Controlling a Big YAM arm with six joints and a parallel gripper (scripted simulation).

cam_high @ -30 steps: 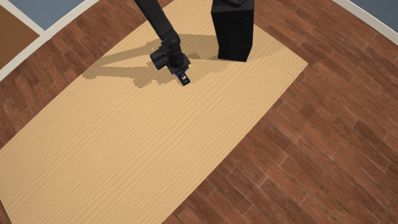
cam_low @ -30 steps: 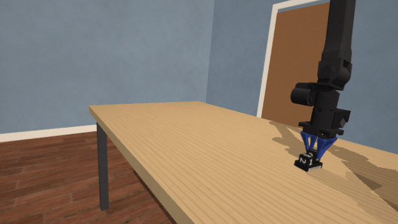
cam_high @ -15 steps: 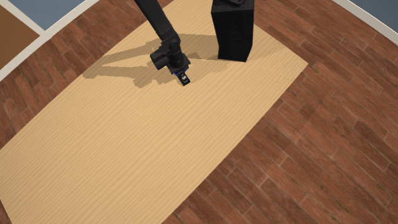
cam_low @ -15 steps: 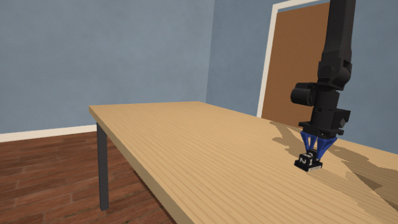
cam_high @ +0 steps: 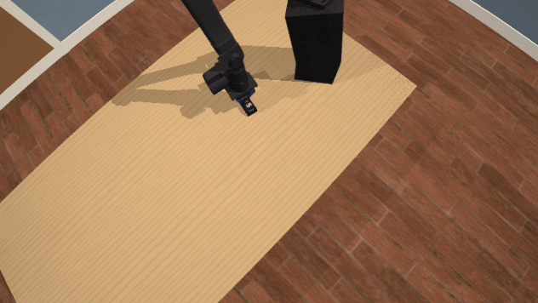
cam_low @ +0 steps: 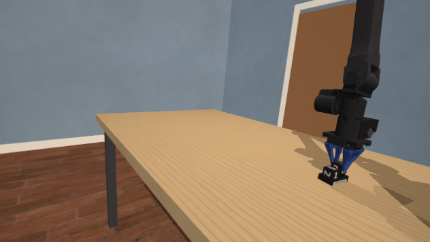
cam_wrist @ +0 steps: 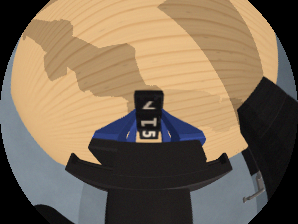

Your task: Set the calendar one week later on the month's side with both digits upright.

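Now: the black date cube right at my hand. From my hand the other things lie so: black tray (30 mm below, 20 mm to the left); black cube (30 mm to the left, 20 mm below, 10 mm ahead).
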